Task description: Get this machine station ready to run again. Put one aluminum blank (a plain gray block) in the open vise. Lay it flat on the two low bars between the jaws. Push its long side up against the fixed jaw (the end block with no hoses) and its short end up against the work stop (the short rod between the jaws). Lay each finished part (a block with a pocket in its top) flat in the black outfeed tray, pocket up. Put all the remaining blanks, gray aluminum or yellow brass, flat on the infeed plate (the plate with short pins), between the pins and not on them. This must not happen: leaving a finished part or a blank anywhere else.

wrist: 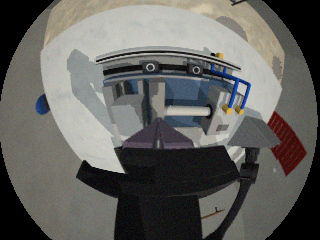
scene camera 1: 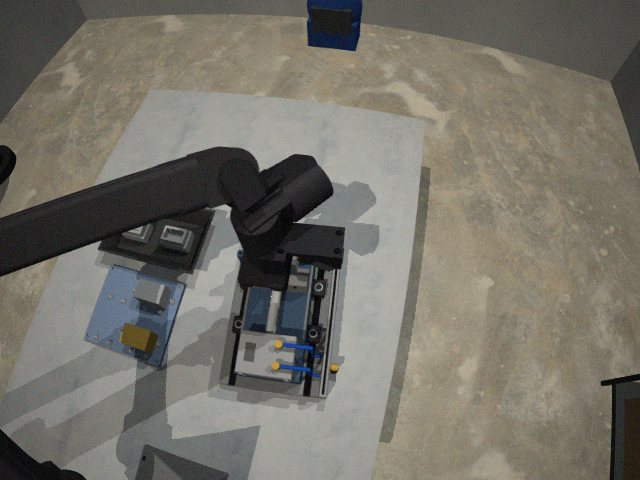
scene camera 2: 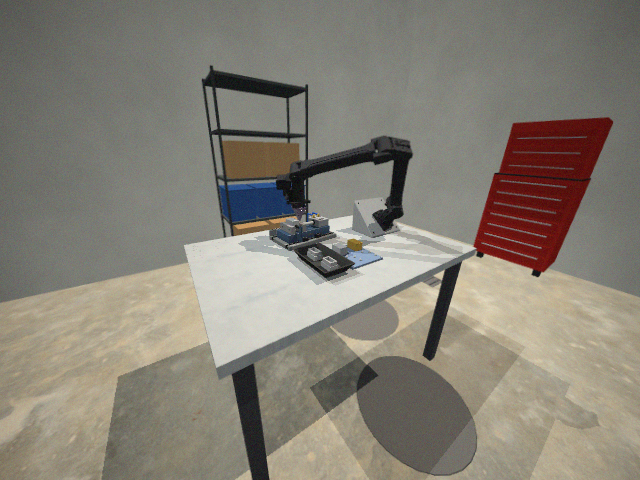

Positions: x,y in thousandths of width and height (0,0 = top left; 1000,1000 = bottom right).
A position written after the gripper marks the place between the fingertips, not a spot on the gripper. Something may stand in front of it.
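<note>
Gray blank (scene camera 1: 232,609). Brass blank (scene camera 1: 218,705); wrist view misses it, hidden by the gripper. Blue vise (scene camera 1: 455,659), also in the wrist view (wrist: 558,385). Gripper (scene camera 1: 429,578), visible too in the wrist view (wrist: 495,506).
</note>
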